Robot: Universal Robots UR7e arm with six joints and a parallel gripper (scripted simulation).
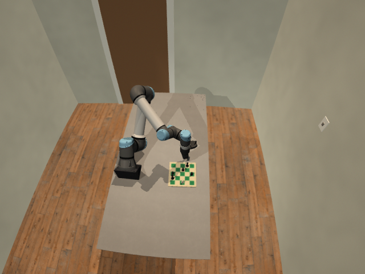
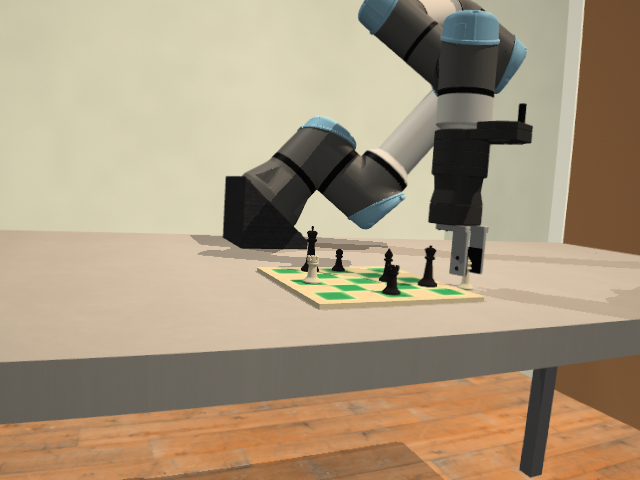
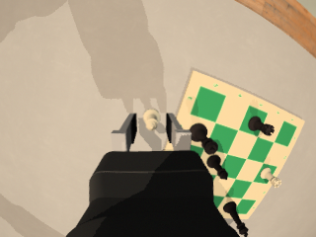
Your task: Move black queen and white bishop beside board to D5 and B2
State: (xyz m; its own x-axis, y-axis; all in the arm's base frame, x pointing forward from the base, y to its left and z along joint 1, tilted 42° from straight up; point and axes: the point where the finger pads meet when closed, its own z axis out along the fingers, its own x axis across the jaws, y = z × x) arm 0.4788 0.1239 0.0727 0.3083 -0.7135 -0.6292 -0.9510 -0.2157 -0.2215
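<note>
Now: hand 180 mm to the left of the black king and 110 mm past it. Also, from my hand: chessboard: 140 mm to the right, 40 mm below, 40 mm behind; black queen: 60 mm to the right, 10 mm below; black pawn: 140 mm to the right, 110 mm behind, 20 mm below.
</note>
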